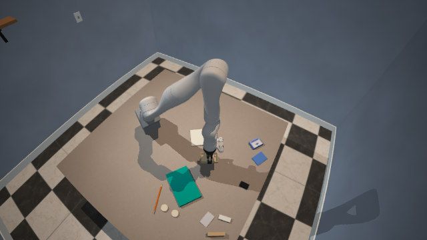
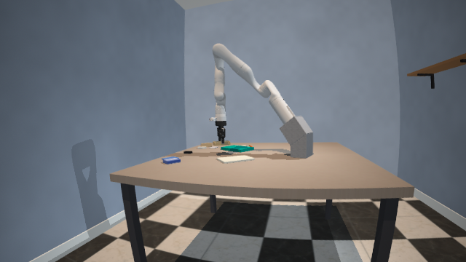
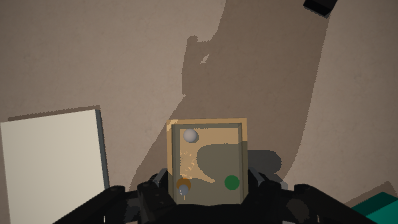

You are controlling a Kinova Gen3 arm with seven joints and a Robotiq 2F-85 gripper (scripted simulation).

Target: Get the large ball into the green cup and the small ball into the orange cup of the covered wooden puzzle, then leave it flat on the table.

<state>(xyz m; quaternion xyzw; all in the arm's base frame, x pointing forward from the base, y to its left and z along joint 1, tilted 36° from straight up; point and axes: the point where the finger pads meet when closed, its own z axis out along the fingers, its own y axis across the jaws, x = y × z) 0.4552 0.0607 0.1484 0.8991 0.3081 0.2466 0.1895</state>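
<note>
Right now the covered wooden puzzle is 2 cm below my hand. Round my hand: teal book (5 cm behind, 22 cm to the right, 8 cm below); cream pad (14 cm behind, 15 cm to the left, 9 cm below); black block (27 cm ahead, 1 cm to the right, 8 cm below).
</note>
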